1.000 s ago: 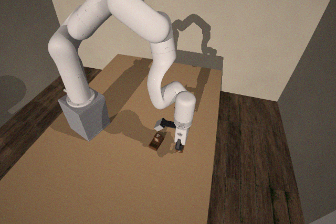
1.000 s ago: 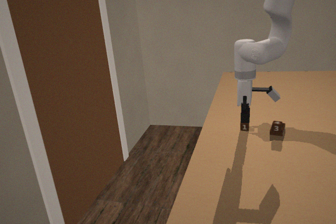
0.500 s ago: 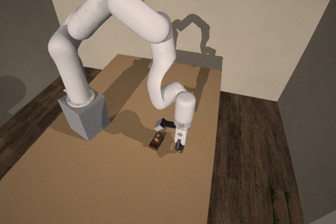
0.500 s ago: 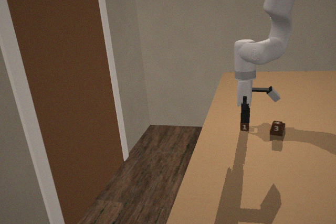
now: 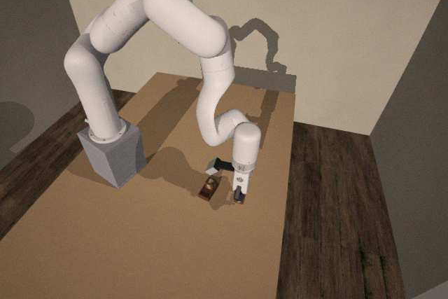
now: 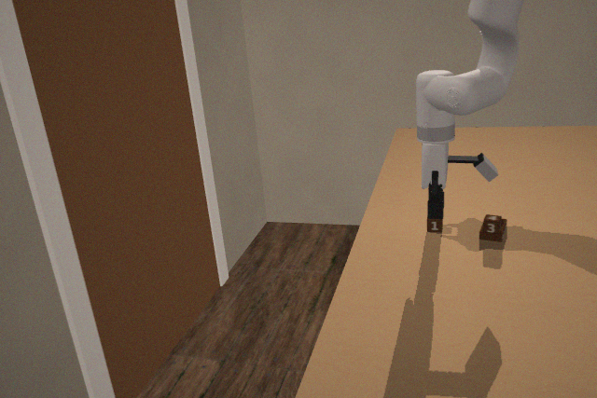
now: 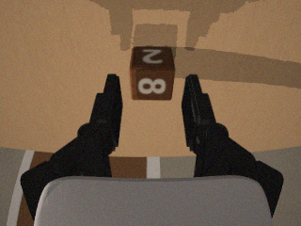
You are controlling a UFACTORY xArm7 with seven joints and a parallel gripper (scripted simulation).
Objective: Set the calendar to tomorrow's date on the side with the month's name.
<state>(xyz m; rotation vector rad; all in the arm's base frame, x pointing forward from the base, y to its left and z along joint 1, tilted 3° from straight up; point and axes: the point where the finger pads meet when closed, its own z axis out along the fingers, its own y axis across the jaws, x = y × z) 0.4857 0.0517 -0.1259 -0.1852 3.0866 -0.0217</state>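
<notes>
My gripper is now 4 cm above the digit cube. Round my hand: brown calendar tray (12 cm behind, 5 cm below, 1 cm to the right).
</notes>
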